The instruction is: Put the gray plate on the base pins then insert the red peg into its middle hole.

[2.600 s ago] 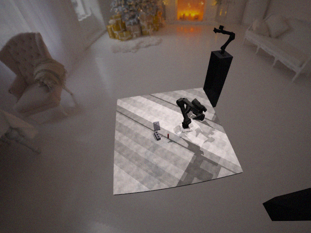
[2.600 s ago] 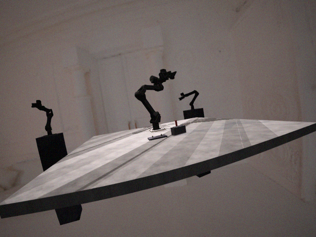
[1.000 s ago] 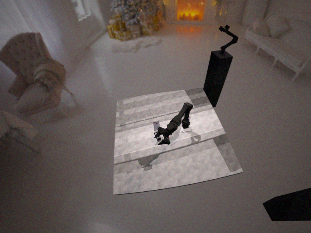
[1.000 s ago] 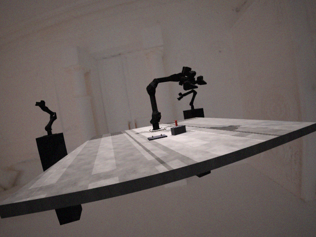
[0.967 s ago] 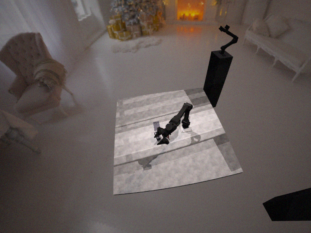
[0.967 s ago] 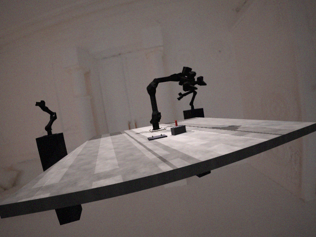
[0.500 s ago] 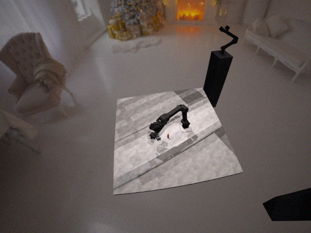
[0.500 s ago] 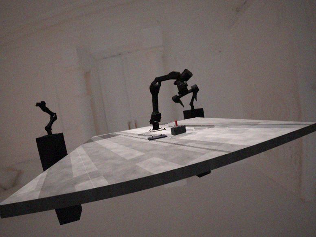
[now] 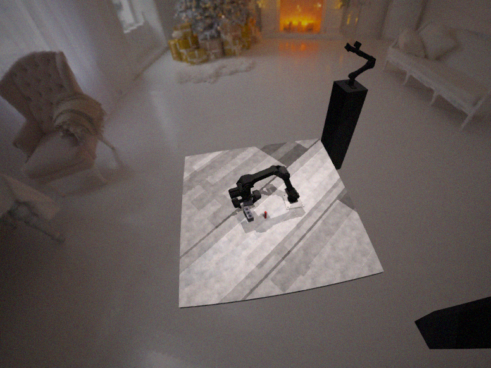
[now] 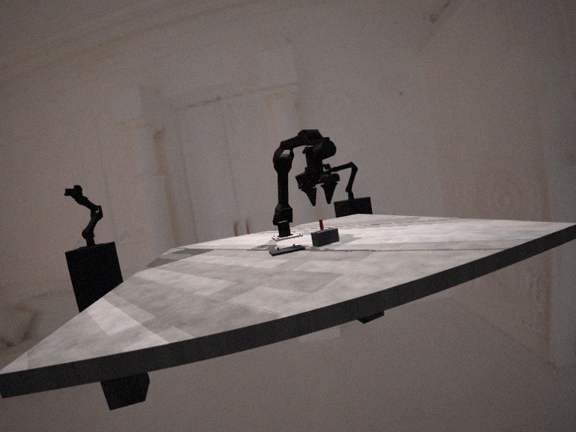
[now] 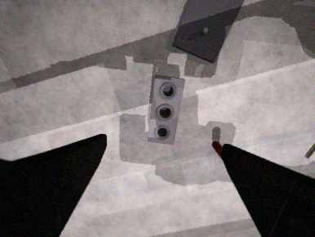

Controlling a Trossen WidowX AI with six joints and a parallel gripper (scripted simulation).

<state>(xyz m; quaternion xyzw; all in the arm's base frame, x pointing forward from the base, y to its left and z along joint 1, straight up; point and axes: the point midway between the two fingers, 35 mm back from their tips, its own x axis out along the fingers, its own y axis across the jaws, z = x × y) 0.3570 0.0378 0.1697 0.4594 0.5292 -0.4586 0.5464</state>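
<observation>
My gripper tip is now 110 mm above the gray plate. Round my gripper tip: dark base: 150 mm to the right, 140 mm below, 30 mm behind; then red peg: 120 mm behind, 100 mm below, 50 mm to the left.
</observation>
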